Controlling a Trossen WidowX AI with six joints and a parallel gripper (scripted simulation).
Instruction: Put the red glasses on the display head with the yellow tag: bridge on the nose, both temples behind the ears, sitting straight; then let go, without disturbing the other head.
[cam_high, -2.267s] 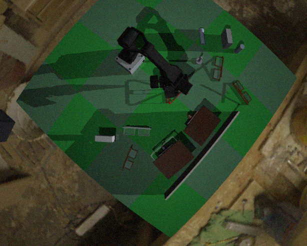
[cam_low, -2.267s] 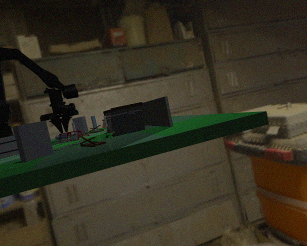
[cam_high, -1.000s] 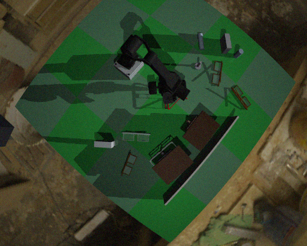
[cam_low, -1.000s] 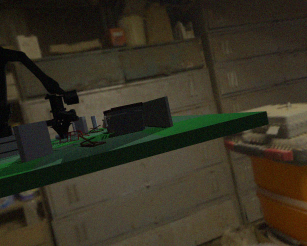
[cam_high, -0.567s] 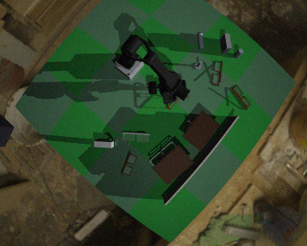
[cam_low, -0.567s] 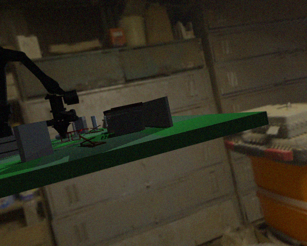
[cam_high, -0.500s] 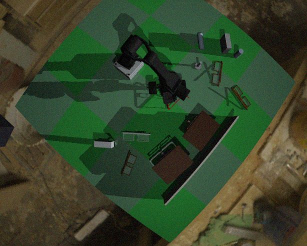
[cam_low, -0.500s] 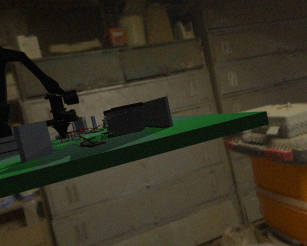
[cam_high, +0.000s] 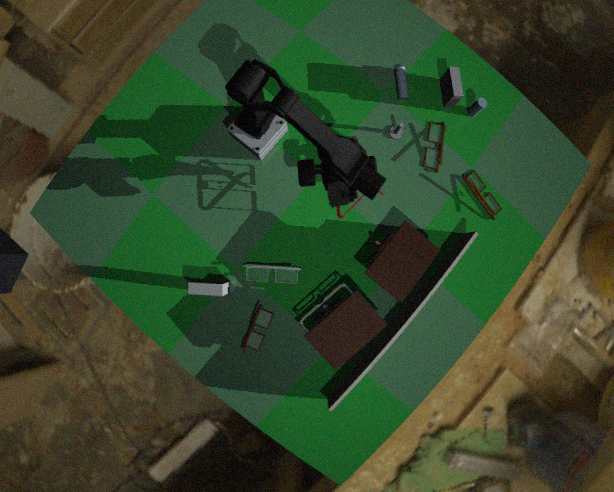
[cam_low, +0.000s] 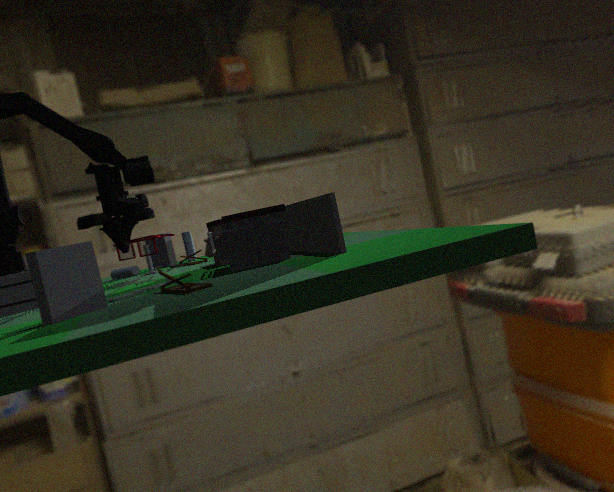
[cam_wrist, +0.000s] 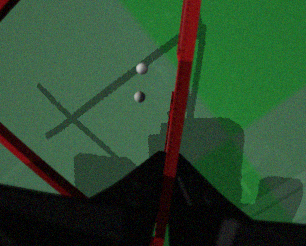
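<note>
My gripper tip is 22 cm to the right of the round-headed pin, 7 cm short of it and 5 cm above it. Round my gripper tip: white-edged backboard (36 cm ahead, 21 cm to the right, 2 cm below).
</note>
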